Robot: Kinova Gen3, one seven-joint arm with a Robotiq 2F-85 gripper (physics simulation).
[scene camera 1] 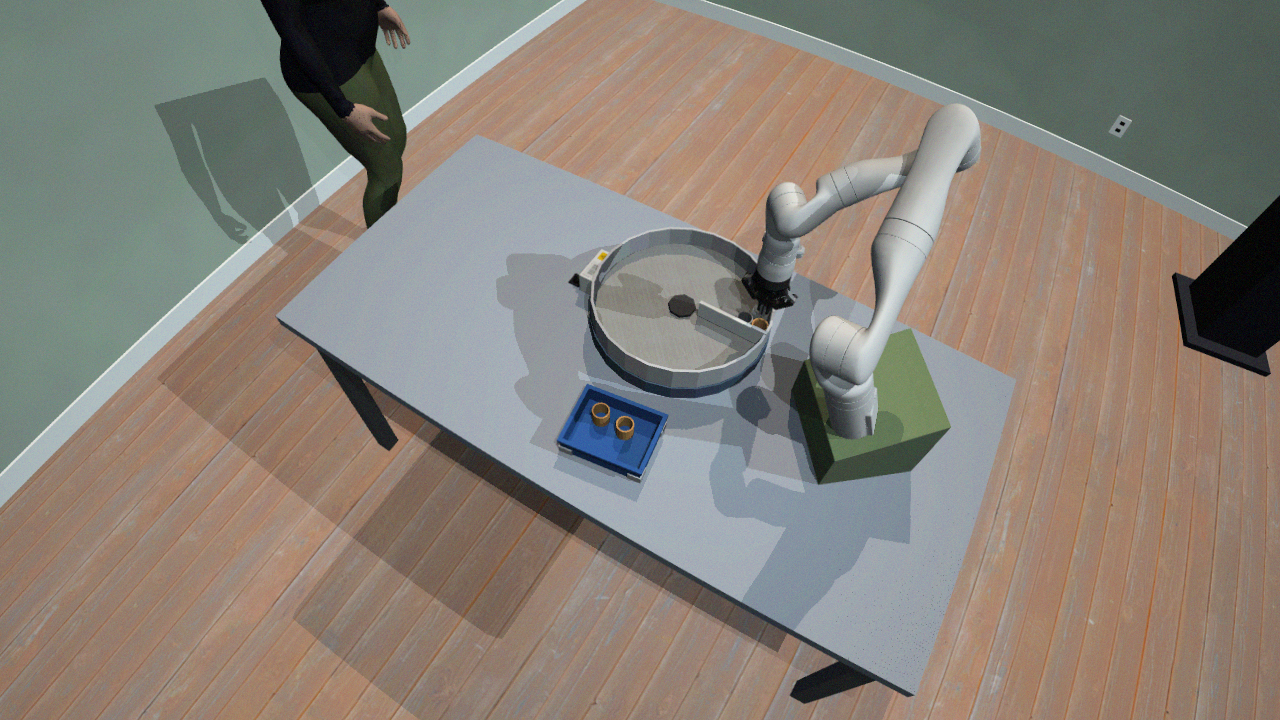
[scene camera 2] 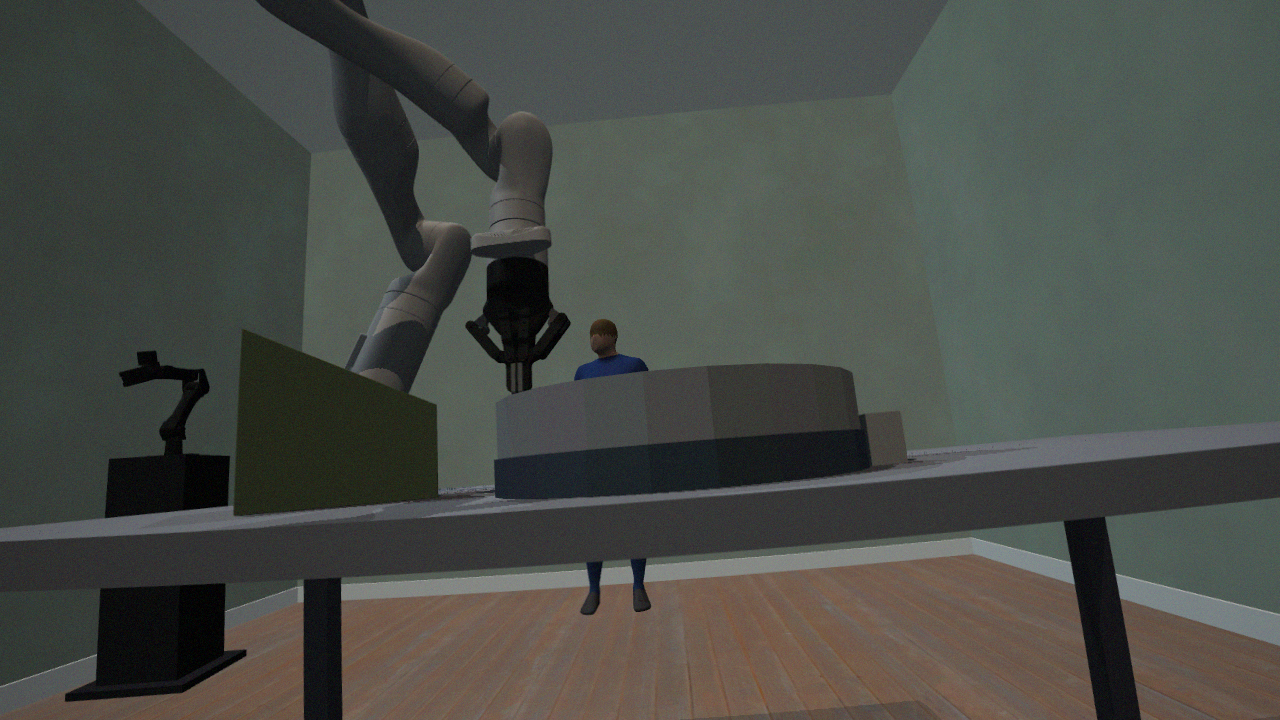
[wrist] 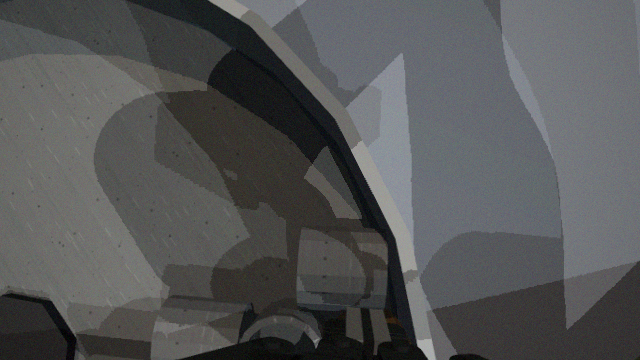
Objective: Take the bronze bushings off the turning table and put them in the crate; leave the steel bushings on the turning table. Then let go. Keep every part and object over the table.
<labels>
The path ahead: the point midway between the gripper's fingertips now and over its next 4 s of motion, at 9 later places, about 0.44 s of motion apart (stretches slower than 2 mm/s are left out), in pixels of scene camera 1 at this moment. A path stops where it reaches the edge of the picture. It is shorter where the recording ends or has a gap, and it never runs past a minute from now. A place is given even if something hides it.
My gripper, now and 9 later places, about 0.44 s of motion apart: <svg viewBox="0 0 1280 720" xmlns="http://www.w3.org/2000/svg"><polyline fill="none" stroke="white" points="763,312 760,315 760,317 762,317 761,322 761,322 759,327 758,326 760,319 762,312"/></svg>
</labels>
